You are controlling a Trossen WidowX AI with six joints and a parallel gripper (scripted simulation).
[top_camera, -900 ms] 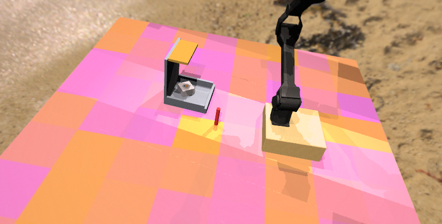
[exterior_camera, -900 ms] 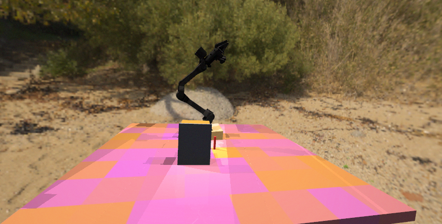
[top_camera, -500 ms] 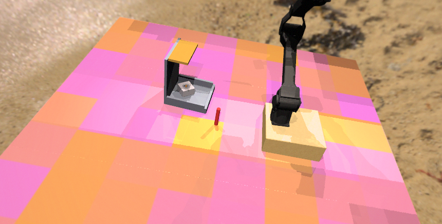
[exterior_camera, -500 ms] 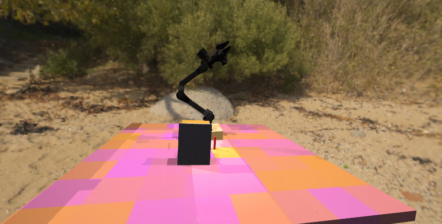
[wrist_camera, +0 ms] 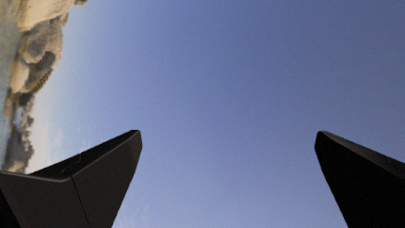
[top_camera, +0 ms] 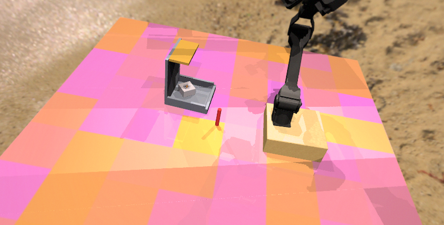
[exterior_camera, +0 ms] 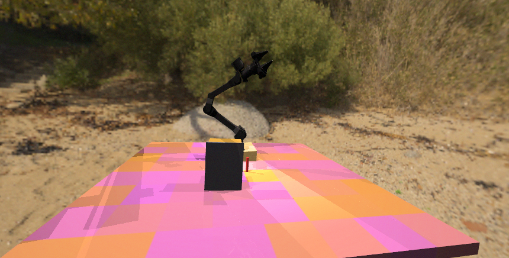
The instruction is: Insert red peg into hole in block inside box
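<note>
Now: the red peg 61 cm below my gripper tip, 13 cm to the right of it and 12 cm ahead of it. The rest, counted from my gripper tip: orange roof (45 cm below, 28 cm ahead, 27 cm to the right); then dark back wall (55 cm below, 32 cm ahead, 27 cm to the right).
</note>
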